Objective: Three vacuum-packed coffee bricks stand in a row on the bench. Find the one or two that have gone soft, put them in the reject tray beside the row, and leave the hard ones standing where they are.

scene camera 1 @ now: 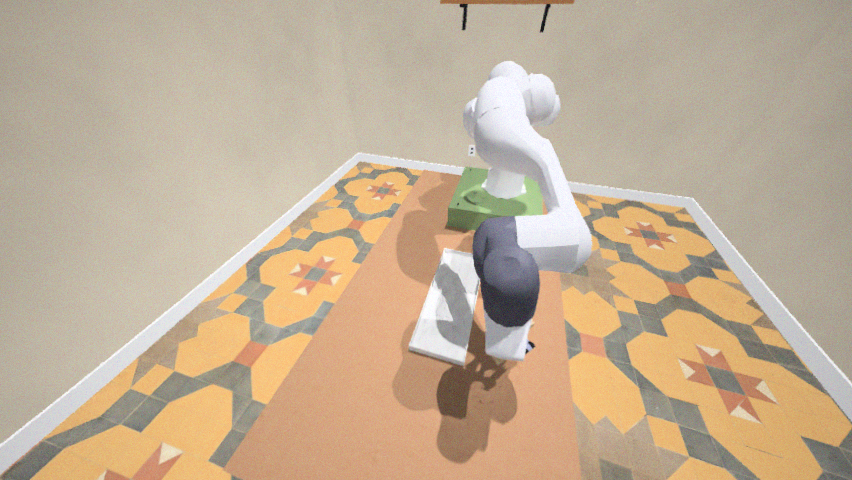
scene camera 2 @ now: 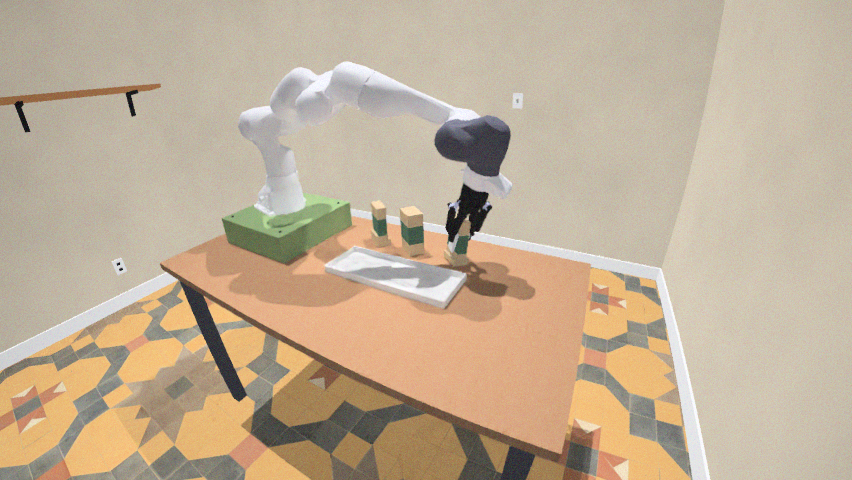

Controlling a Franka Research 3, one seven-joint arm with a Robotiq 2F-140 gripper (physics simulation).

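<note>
Three tan coffee bricks with green bands stand upright in a row in scene camera 2. The left brick [scene camera 2: 379,224] looks narrower than the middle brick [scene camera 2: 411,231]. My gripper [scene camera 2: 463,237] points down at the right end of the row and is shut on the right brick [scene camera 2: 457,257], whose base is on the bench. The black fingers cover part of that brick. The white reject tray [scene camera 1: 424,333] [scene camera 2: 438,290] lies beside the row, with no brick in it. In scene camera 1 the arm hides most of the row and the fingers.
The bench [scene camera 1: 333,405] [scene camera 2: 506,357] is orange-brown. The arm's green base block [scene camera 1: 462,217] [scene camera 2: 262,238] stands at the bench's far end in scene camera 1. The arm's dark wrist [scene camera 1: 509,286] [scene camera 2: 476,143] is above the right brick. Shadows fall across the tray and bench.
</note>
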